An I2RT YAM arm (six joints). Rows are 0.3 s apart.
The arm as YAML. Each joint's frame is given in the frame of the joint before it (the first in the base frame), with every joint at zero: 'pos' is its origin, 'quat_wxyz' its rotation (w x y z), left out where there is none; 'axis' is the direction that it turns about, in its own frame. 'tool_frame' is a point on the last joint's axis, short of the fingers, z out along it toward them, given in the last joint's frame.
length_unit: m
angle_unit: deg
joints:
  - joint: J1
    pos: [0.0, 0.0, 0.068]
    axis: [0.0, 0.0, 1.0]
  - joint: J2
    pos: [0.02, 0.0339, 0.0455]
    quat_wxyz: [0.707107, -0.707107, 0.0, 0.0]
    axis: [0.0, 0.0, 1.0]
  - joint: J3
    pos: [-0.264, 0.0, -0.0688]
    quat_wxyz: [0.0, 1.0, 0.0, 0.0]
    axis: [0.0, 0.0, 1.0]
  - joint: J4
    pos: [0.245, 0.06, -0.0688]
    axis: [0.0, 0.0, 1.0]
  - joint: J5
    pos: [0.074, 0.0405, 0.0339]
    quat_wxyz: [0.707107, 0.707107, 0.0, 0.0]
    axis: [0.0, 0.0, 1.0]
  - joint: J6
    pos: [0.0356, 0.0, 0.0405]
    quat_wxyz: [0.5, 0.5, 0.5, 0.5]
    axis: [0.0, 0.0, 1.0]
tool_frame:
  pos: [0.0, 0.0, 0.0]
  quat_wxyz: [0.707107, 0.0, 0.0, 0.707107]
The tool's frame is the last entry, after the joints.
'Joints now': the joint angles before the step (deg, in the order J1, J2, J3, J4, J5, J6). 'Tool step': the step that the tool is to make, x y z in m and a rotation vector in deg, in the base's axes. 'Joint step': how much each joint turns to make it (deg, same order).
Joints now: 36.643, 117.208, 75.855, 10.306, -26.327, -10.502
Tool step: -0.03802, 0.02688, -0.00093, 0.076, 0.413, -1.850
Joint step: 6.230, -2.294, -4.175, 3.453, 6.820, 4.721
